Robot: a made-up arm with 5 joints.
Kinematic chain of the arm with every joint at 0, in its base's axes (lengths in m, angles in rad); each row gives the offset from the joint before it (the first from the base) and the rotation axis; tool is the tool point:
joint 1: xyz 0 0 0.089 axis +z
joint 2: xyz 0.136 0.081 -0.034 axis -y
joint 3: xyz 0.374 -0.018 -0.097 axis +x
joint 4: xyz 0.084 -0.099 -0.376 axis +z
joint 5: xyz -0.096 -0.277 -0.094 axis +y
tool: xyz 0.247 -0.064 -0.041
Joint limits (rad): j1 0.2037..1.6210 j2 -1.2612..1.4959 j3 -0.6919..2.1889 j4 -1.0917..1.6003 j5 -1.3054..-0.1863
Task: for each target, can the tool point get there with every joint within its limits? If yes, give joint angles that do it. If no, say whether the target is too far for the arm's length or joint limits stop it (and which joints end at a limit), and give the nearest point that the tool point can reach.
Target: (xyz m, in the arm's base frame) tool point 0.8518 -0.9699 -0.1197
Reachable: no: joint limits stop it (at a limit: joint 1, joint 3, joint 5) | nearest point 0.7213 -0.4609 -0.1111 | short by 0.526 m
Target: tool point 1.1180 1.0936 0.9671
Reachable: no: too far | nearest point 0.7135 0.6979 0.6048 | short by 0.672 m
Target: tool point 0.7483 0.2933 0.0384
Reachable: yes | joints 0.9051 0.9395 -0.0786 -0.7951 -0.4558
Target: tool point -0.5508 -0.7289 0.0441
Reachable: no: joint limits stop it (at a limit: joint 1, joint 2, joint 4, joint 5) | nearest point -0.4084 -0.3731 -0.3390 | short by 0.542 m
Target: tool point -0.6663 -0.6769 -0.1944
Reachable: no: joint limits stop it (at a limit: joint 1, joint 2, joint 4, joint 5) | nearest point -0.4491 -0.3448 -0.3293 | short by 0.419 m
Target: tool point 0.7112 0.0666 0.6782
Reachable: yes | joints 0.4661 1.1748 -0.4390 1.0144 -1.0639
